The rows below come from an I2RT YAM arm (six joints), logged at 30 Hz.
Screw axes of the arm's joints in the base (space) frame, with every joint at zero. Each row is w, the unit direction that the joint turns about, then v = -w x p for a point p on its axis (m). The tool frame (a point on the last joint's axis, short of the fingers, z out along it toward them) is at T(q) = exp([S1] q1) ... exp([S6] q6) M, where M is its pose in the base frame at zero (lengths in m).
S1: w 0 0 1 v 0 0 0
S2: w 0 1 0 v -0.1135 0 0.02
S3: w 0 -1 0 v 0.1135 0 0.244
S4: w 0 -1 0 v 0.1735 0 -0.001
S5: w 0 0 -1 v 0 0.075 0
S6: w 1 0 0 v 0 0.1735 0
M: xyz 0.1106 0 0.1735 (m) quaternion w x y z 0.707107 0 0.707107 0
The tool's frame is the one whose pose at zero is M.
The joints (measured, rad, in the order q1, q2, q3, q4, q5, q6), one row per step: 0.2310, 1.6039, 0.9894, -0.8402, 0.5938, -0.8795; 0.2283, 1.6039, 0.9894, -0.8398, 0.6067, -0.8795; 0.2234, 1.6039, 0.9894, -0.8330, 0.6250, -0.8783; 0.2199, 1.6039, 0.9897, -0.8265, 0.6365, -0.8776; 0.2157, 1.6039, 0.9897, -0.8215, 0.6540, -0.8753; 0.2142, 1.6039, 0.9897, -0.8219, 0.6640, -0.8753
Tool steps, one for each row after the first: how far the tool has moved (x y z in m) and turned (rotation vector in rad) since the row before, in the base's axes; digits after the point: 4 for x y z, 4 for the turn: 0.0002, -0.0011, 0.0003, -0.0124, -0.0033, -0.0042; 0.0010, -0.0017, 0.0005, -0.0159, -0.0113, -0.0081; 0.0009, -0.0011, 0.0004, -0.0095, -0.0095, -0.0055; 0.0007, -0.0015, 0.0004, -0.0153, -0.0099, -0.0083; 0.0000, -0.0007, 0.0002, -0.0098, -0.0017, -0.0028
